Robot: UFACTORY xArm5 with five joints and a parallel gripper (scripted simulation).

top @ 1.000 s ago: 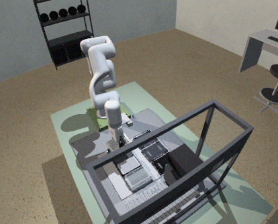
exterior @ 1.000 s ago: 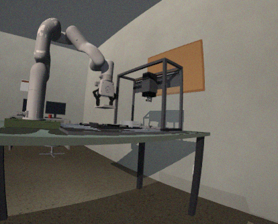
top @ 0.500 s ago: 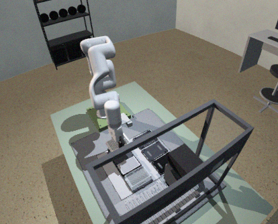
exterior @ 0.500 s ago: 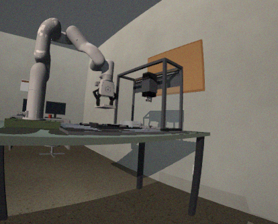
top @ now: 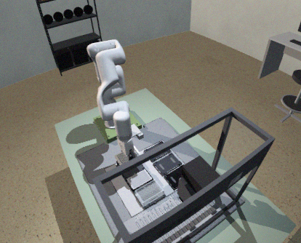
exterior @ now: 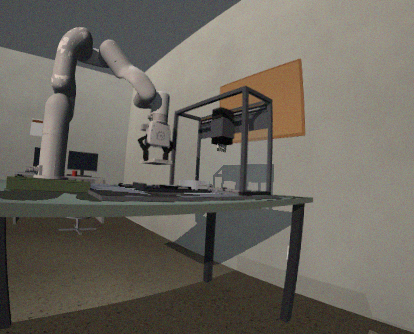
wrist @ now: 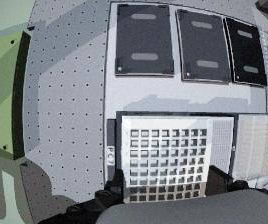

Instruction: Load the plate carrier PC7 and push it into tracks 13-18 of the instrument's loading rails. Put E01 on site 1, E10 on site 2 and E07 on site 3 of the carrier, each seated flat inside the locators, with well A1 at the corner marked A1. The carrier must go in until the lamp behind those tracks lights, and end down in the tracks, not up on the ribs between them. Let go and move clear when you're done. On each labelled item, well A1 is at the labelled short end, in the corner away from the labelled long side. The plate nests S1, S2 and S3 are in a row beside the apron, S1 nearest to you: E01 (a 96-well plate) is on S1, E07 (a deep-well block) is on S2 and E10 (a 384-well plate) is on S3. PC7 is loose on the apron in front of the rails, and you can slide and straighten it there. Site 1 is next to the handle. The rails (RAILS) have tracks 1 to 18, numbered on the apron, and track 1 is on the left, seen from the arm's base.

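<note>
Right now my hand is 10 cm short of the plate carrier PC7, 2 cm to the left of it and 11 cm above it. The rest, counted from my hand: pale block: 20 cm ahead, 4 cm to the right, 11 cm below; then deep-well block E07: 10 cm ahead, 2 cm to the right, 11 cm below; then 96-well plate E01: 1 cm below.
</note>
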